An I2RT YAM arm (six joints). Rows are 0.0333 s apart.
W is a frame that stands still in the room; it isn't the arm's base.
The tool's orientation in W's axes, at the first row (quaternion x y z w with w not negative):
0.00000 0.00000 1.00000 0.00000
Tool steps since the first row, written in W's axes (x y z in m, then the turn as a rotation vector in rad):
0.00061 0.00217 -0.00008 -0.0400 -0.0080 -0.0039
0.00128 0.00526 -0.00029 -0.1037 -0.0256 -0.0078
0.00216 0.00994 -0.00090 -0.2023 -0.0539 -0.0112
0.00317 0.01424 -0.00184 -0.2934 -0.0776 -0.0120
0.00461 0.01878 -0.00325 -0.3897 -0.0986 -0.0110
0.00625 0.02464 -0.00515 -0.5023 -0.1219 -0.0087
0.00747 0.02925 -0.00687 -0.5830 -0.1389 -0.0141
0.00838 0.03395 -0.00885 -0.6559 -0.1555 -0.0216
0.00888 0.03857 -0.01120 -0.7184 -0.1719 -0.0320
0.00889 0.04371 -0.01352 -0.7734 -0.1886 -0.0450
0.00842 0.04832 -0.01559 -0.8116 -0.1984 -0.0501
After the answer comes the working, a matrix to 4 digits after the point.
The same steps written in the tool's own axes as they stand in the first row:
-0.00061 -0.00217 -0.00008 0.0400 0.0080 -0.0039
-0.00128 -0.00526 -0.00029 0.1037 0.0256 -0.0078
-0.00216 -0.00994 -0.00090 0.2023 0.0539 -0.0112
-0.00317 -0.01424 -0.00184 0.2934 0.0776 -0.0120
-0.00461 -0.01878 -0.00325 0.3897 0.0986 -0.0110
-0.00625 -0.02464 -0.00515 0.5023 0.1219 -0.0087
-0.00747 -0.02925 -0.00687 0.5830 0.1389 -0.0141
-0.00838 -0.03395 -0.00885 0.6559 0.1555 -0.0216
-0.00888 -0.03857 -0.01120 0.7184 0.1719 -0.0320
-0.00889 -0.04371 -0.01352 0.7734 0.1886 -0.0450
-0.00842 -0.04832 -0.01559 0.8116 0.1984 -0.0501

The tool's axes in the first row as the columns of a matrix, in W's axes (rounded; the answer above uses it unrounded):
-1.0000 0.0000 0.0000
0.0000 -1.0000 0.0000
0.0000 0.0000 1.0000

